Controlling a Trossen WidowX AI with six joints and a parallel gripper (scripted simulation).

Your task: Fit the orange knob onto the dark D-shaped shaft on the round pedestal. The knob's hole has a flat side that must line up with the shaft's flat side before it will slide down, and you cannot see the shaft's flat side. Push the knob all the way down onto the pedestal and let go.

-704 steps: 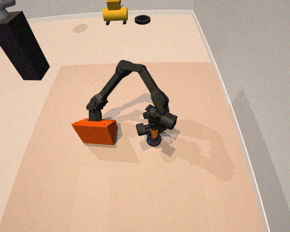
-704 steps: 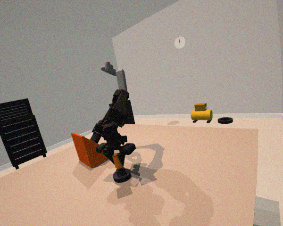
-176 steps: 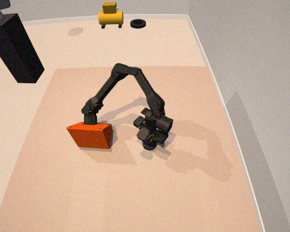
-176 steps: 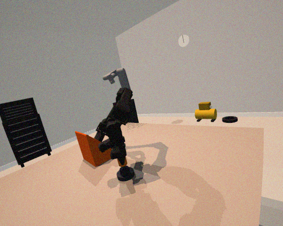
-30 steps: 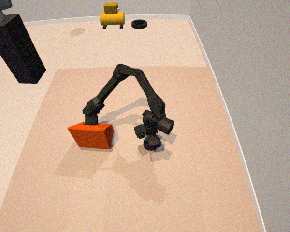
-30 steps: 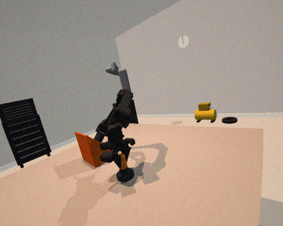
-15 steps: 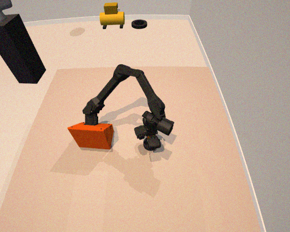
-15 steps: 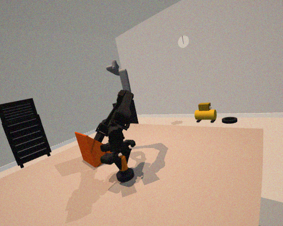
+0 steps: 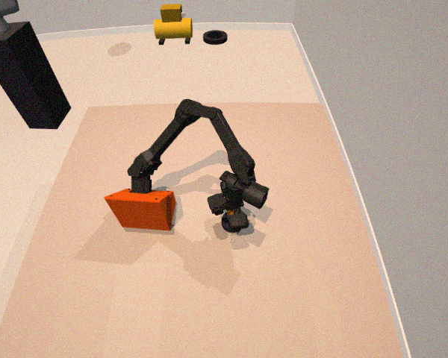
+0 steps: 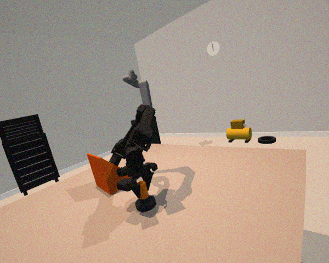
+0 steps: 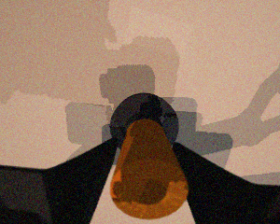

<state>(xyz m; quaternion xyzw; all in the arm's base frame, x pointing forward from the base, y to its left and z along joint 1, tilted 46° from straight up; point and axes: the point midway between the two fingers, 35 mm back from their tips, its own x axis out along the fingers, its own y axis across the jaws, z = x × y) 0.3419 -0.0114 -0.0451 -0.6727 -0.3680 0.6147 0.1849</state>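
My gripper tip is 2 cm below the orange knob. Also, from my gripper tip: dark round pedestal (2 cm below).
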